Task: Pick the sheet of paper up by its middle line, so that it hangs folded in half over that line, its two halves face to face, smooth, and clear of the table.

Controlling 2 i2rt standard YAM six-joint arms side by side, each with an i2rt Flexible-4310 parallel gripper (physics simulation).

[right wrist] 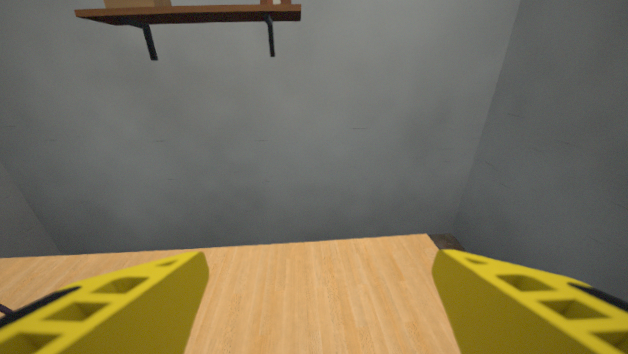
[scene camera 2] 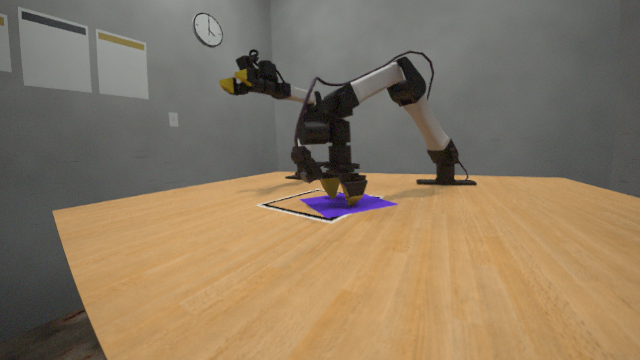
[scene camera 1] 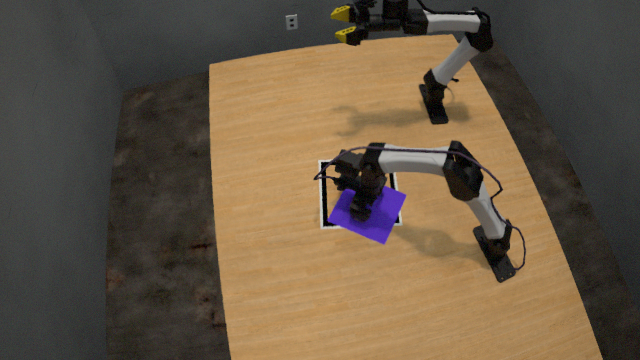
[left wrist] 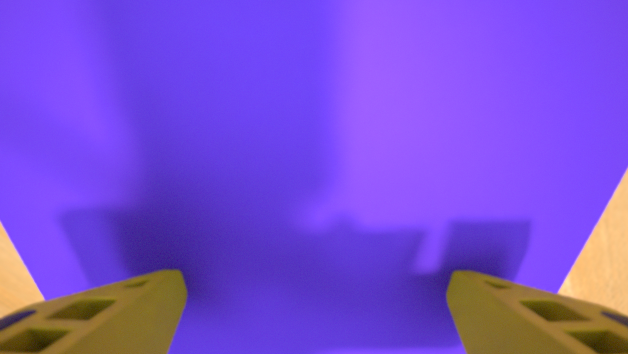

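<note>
The purple sheet of paper lies flat on the table, turned at an angle over part of the black-and-white outlined square. My left gripper is open and points straight down, its fingertips at or very close to the sheet's surface. The sheet lies smooth between the fingers. In scene camera 1 the left arm hides those fingertips and part of the sheet. My right gripper is open and empty, raised high at the far side of the table and pointing level.
The outlined square is marked on the wooden table. The left arm reaches in over the sheet from its base. The right arm's base stands farther back. A wall shelf shows in the right wrist view.
</note>
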